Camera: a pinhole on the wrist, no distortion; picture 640 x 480 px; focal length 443.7 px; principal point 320.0 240.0 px. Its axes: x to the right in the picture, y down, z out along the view. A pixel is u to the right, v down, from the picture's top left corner.
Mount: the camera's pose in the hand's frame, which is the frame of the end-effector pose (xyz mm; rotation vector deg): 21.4 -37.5 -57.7 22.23 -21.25 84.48
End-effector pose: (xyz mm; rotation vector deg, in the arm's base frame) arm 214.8 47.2 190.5 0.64 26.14 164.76
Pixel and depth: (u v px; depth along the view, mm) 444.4 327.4 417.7
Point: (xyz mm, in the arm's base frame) 312.6 262.9 503.9
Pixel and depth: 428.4 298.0 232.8
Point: 249.9 186.9 328.5
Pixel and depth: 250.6 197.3 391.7
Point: 236.1 394.7 350.1
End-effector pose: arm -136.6 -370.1 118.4 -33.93 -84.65 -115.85
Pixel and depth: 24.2 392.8 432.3
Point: -345.9 -45.1 -262.8
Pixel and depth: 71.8 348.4 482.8
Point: -374.6 1.4 -233.7
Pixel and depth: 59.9 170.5 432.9
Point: -496.7 -77.8 -106.8
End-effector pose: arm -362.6 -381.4 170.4 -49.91 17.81 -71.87
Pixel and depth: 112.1 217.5 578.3
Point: -524.7 -307.9 784.3
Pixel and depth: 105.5 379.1 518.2
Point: -570.7 -146.7 671.5
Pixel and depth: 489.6 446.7 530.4
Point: -166.8 15.3 518.7
